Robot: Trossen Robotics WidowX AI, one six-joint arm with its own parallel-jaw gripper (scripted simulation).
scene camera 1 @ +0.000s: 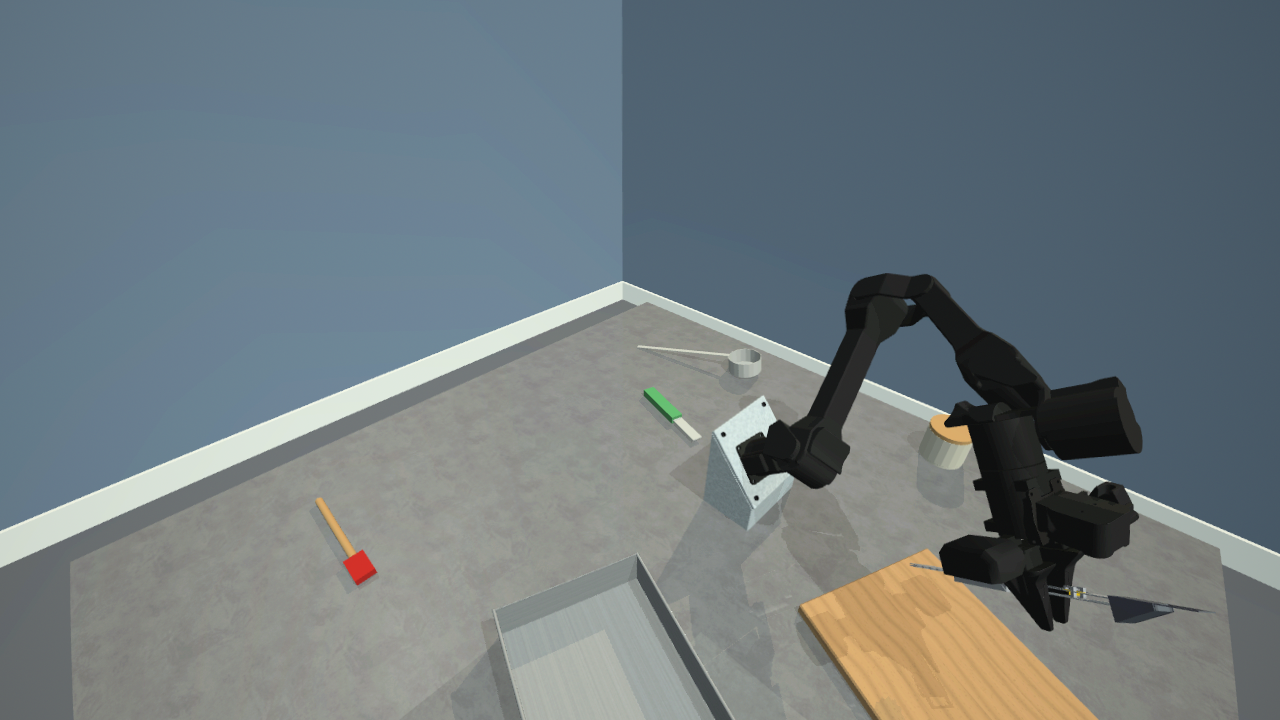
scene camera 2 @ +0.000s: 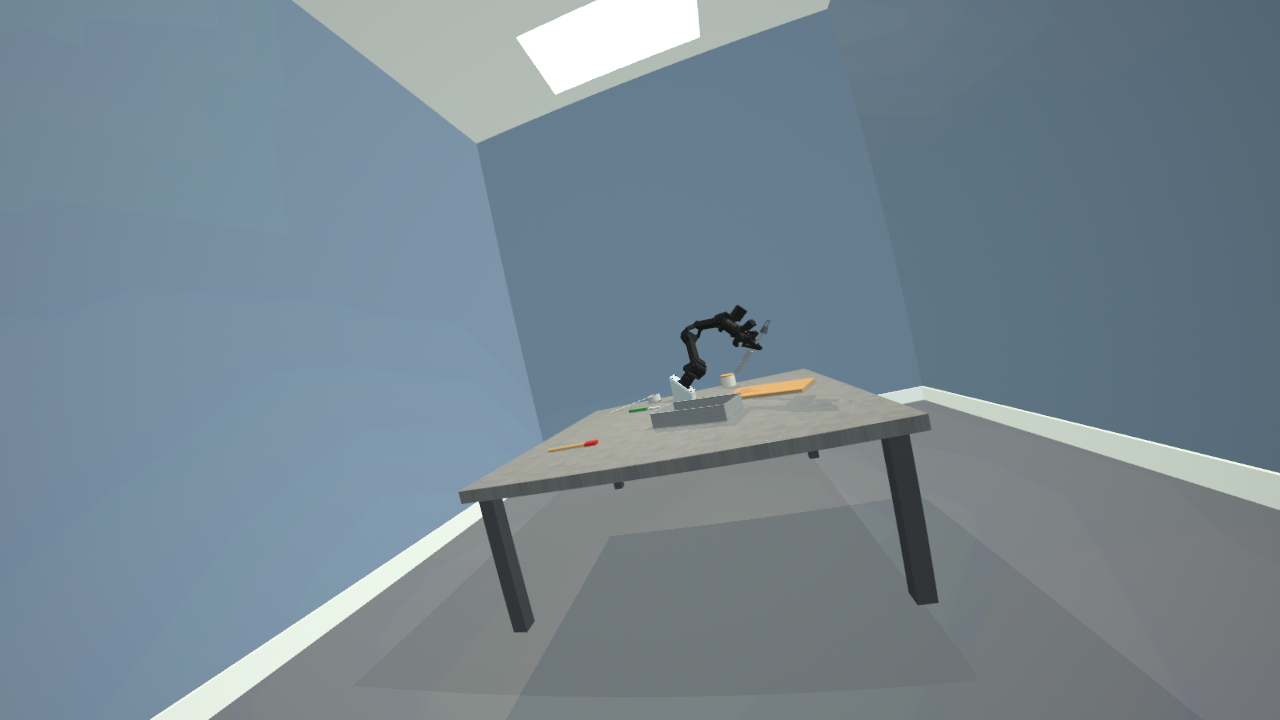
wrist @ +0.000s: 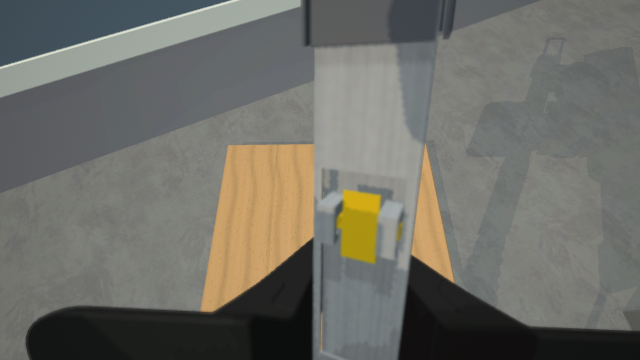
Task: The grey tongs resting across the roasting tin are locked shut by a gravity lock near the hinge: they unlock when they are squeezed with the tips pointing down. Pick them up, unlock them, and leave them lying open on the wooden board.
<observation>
The pictures show: the gripper, a long-handled scoop and a yellow lock piece.
The gripper is seen too in the wrist view.
</observation>
